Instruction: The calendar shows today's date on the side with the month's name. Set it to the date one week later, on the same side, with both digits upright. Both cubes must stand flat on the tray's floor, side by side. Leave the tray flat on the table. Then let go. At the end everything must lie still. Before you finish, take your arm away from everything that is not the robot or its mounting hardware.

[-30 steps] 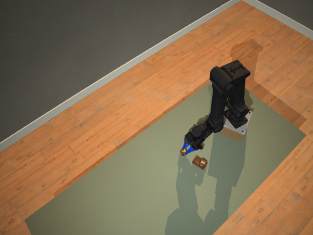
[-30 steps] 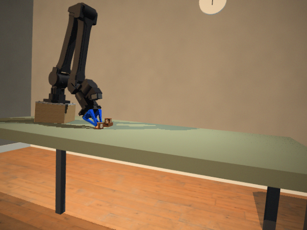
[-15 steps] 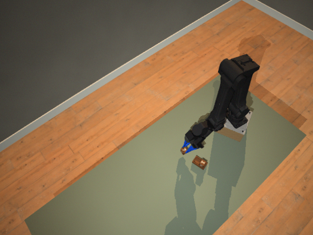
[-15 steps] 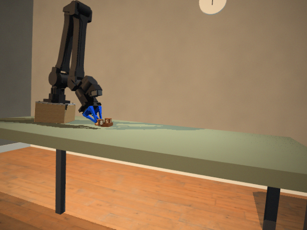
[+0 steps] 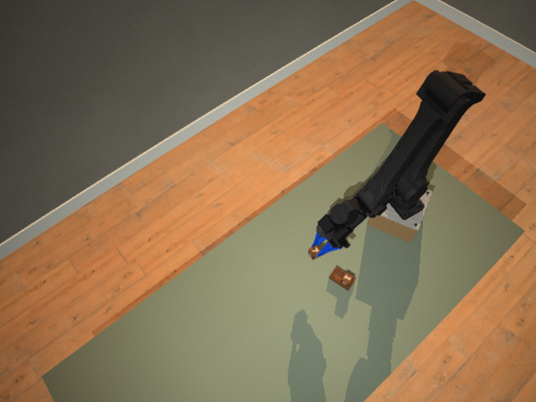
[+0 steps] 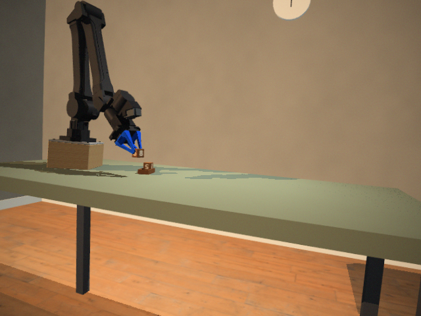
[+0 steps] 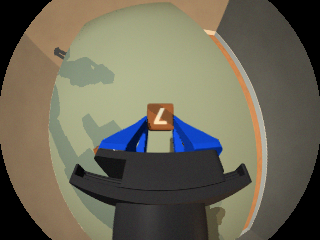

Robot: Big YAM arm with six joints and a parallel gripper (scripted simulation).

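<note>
The brown tray lies 40 mm behind my hand, 100 mm to the left of it and 80 mm below it. Also, from my hand: brown digit cube (10 mm ahead, 10 mm below).
</note>
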